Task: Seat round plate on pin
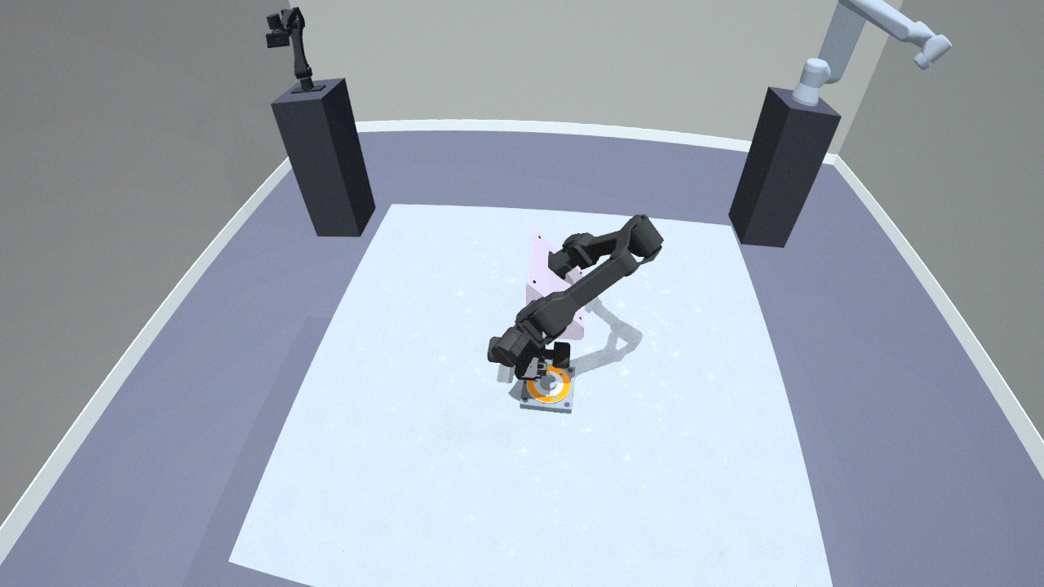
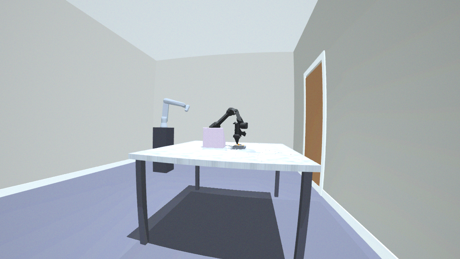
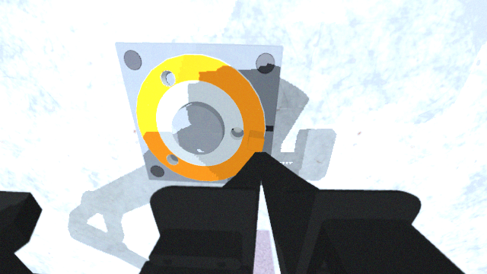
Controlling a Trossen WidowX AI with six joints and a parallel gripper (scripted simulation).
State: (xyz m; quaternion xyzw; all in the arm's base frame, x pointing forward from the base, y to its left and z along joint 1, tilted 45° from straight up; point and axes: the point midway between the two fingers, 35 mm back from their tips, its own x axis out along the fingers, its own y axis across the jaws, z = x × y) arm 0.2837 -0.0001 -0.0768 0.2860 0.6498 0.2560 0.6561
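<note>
Right now my gripper tip is 20 mm short of the round plate, 30 mm to the right of it and 10 mm above it. The rest, counted from my gripper tip: grey square base 20 mm ahead, 50 mm to the left, 20 mm below.
</note>
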